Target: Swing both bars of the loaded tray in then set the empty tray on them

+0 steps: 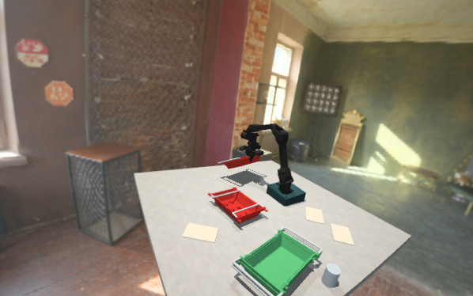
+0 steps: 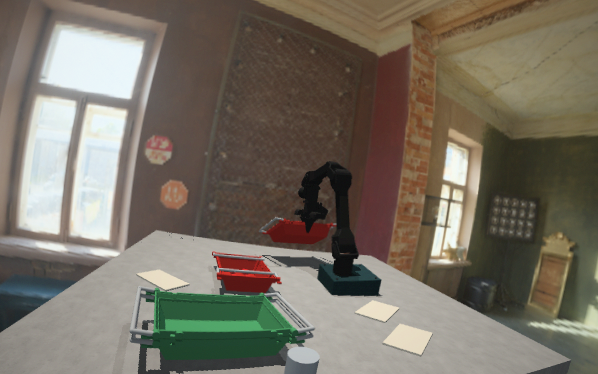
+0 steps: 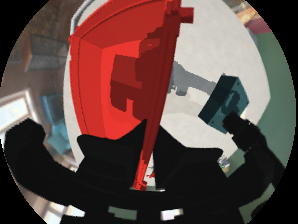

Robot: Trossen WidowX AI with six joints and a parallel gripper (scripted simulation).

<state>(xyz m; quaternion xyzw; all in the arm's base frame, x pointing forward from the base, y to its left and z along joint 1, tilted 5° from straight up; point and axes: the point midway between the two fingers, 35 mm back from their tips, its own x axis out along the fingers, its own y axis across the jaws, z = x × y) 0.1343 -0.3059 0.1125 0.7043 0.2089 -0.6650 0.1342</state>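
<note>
My gripper tip is 40 mm short of the red tray, 70 mm to the left of it and 10 mm above it.
</note>
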